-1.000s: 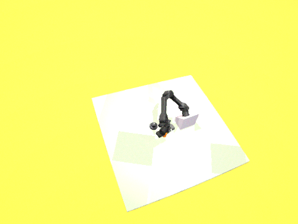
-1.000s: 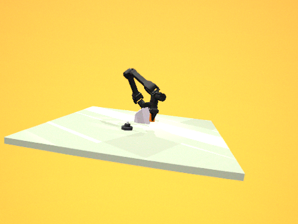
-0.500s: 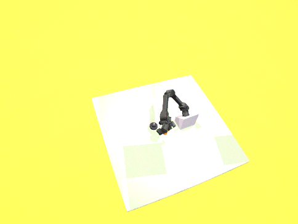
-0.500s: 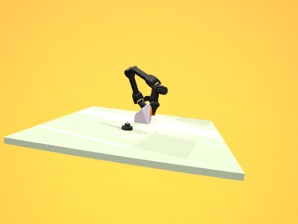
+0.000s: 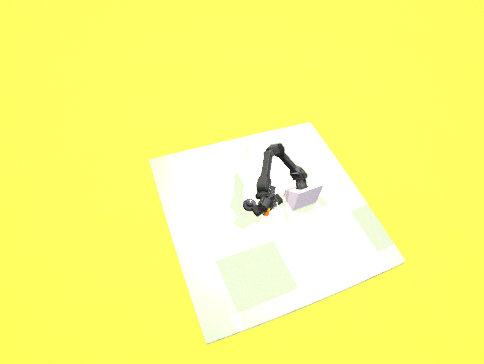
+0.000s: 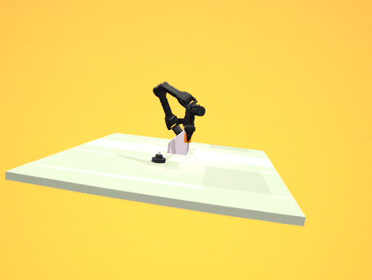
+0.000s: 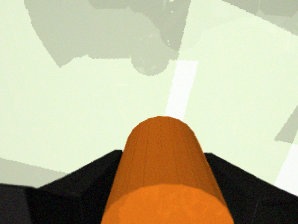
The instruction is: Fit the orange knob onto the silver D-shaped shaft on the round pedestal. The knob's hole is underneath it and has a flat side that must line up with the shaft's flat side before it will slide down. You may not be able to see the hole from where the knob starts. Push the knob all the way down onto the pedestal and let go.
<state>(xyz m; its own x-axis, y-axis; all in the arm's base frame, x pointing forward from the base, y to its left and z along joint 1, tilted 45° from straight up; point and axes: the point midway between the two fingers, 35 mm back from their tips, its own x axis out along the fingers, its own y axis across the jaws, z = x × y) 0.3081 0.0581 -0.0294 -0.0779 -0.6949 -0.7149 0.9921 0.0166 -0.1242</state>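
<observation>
My gripper tip is now 160 mm to the left of the dark round pedestal, 110 mm above it and 10 mm short of it. The rest, counted from my gripper tip: orange knob (30 mm above).
</observation>
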